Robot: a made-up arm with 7 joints.
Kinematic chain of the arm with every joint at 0, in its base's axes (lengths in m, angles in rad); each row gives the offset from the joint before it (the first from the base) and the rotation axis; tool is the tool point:
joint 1: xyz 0 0 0.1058 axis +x
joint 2: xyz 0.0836 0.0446 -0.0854 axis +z
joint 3: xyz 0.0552 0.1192 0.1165 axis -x
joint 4: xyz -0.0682 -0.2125 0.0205 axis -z
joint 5: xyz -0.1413 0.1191 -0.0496 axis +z
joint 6: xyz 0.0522 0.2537 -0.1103 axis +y
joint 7: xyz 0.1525 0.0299 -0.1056 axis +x
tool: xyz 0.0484 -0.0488 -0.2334
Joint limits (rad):
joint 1: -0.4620..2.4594
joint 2: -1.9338..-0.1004
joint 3: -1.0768..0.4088
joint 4: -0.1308..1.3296
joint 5: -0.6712..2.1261
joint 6: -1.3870..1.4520
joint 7: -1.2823..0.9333
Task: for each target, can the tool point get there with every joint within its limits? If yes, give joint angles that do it. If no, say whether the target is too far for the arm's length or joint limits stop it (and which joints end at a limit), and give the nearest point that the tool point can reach.
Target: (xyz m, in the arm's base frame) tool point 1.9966 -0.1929 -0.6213
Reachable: no: too far | nearest point 0.8168 -0.0367 -0.1598 | short by 1.276 m
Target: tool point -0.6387 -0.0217 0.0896
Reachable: no: joint limits stop it (at a limit: joint 1, joint 3, joint 4, joint 6, joint 7) | nearest point -0.5734 -0.0479 0.0254 | short by 0.095 m
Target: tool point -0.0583 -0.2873 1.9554
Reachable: no: too far | nearest point 0.0180 -0.1368 0.9868 | short by 0.983 m
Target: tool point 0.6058 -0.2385 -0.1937
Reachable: yes | joints 0.5214 -1.6027 -0.2502 1.1208 1.3381 -0.7069 0.3108
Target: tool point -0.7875 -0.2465 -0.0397
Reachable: no: joint limits stop it (at a limit: joint 1, joint 2, joint 3, joint 4, joint 5, joint 7) | nearest point -0.6281 -0.1818 -0.0951 | short by 0.181 m
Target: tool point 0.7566 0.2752 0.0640
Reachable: yes | joints 0.8004 -1.4511 -0.5131 0.3145 0.4489 0.3620 0.7436
